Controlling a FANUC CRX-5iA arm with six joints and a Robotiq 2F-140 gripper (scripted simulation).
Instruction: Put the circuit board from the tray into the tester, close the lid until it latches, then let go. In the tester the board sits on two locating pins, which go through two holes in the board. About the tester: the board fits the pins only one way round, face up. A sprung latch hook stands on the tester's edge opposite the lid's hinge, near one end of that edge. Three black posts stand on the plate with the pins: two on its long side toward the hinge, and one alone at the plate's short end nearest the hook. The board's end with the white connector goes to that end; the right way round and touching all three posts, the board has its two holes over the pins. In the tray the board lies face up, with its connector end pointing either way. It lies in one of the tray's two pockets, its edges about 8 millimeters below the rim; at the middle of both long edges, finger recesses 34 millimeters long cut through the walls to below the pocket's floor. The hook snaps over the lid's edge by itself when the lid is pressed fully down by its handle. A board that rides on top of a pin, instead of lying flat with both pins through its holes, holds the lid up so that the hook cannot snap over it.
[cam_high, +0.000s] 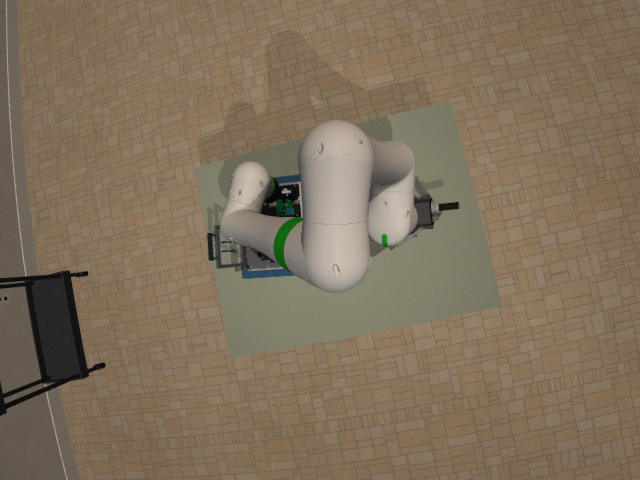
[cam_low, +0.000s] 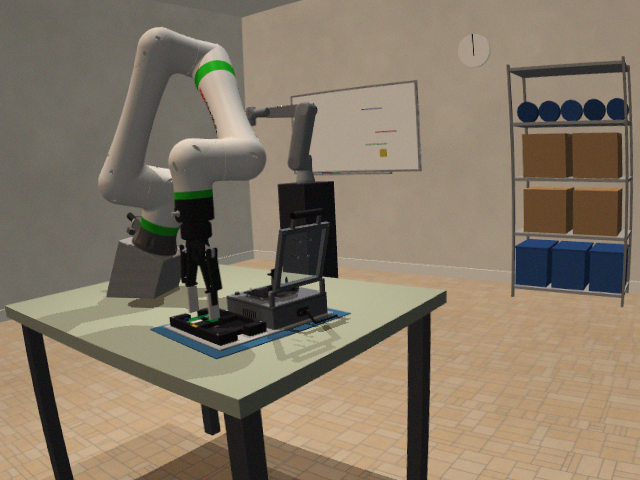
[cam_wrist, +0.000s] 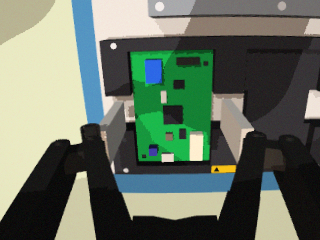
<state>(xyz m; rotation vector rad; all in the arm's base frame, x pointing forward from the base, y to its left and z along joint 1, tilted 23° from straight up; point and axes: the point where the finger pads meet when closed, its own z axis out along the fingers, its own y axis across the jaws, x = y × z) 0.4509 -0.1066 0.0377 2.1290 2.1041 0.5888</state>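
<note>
Right now my hand is 4 cm above the green circuit board. Also, from my hand: lid (18 cm ahead, 18 cm to the left, 13 cm above).
</note>
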